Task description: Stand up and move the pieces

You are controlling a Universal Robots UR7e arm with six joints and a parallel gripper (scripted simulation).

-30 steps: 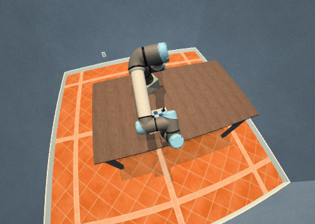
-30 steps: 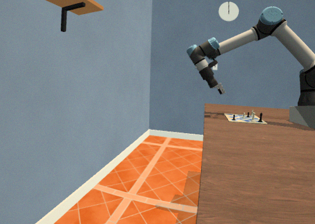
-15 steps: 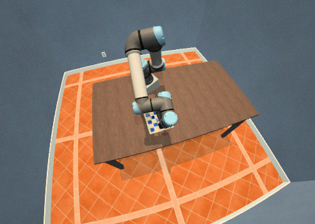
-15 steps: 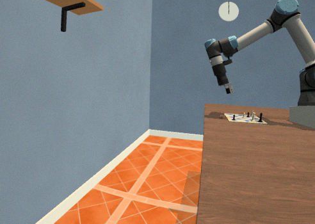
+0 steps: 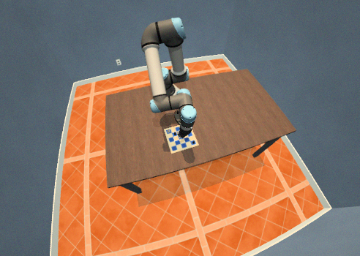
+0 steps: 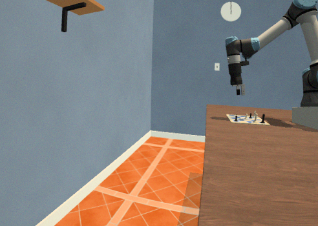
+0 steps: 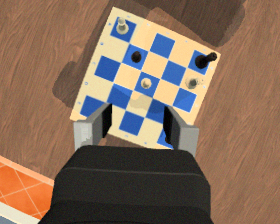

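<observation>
My hand is 150 mm above the small white piece, 50 mm past it and 10 mm to the left of it. Also, from my hand: tall black piece (140 mm below, 140 mm behind, 60 mm to the left); then cream chessboard (160 mm below, 50 mm behind).
</observation>
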